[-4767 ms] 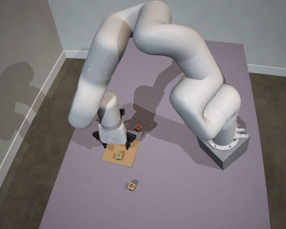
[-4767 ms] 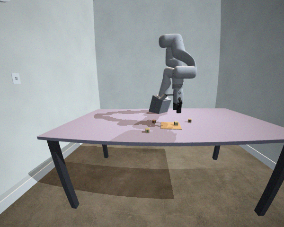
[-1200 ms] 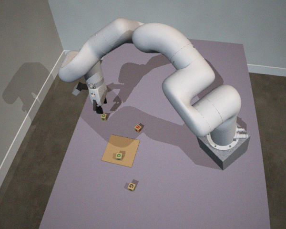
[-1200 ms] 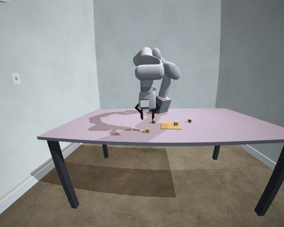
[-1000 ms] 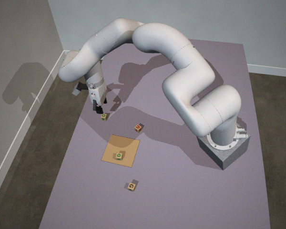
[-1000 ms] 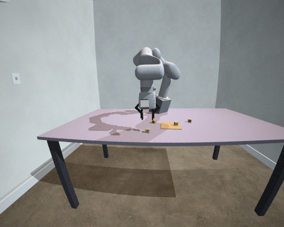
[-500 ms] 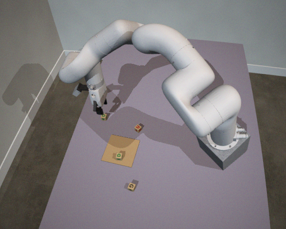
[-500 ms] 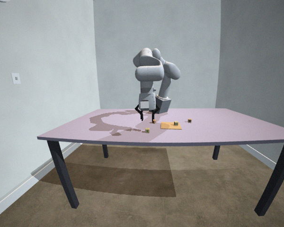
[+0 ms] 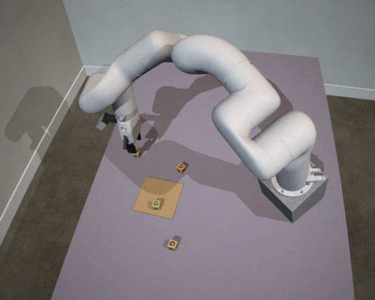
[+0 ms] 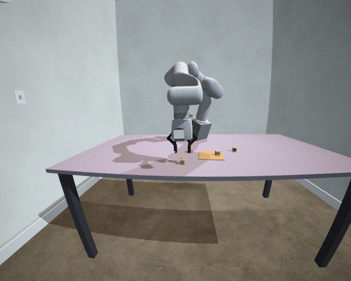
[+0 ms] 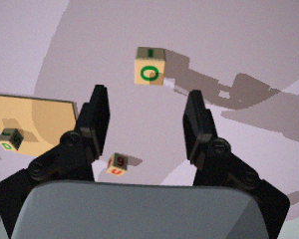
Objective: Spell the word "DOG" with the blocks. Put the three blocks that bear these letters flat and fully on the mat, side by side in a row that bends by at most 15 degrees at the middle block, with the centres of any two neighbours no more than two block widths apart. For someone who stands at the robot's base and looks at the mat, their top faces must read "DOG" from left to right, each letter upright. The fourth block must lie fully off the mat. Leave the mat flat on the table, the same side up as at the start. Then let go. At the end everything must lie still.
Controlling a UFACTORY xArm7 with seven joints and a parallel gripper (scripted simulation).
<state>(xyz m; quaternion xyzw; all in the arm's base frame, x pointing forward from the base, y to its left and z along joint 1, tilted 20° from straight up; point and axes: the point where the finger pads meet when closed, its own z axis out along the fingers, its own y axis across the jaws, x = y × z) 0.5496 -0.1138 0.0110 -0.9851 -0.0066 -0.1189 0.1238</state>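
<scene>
Now: the O block 6 cm below my hand. From my hand the other things lie so: G block (32 cm to the left, 22 cm behind, 6 cm below); then mat (16 cm to the left, 13 cm behind, 8 cm below); then D block (20 cm to the left, 13 cm behind, 6 cm below).
</scene>
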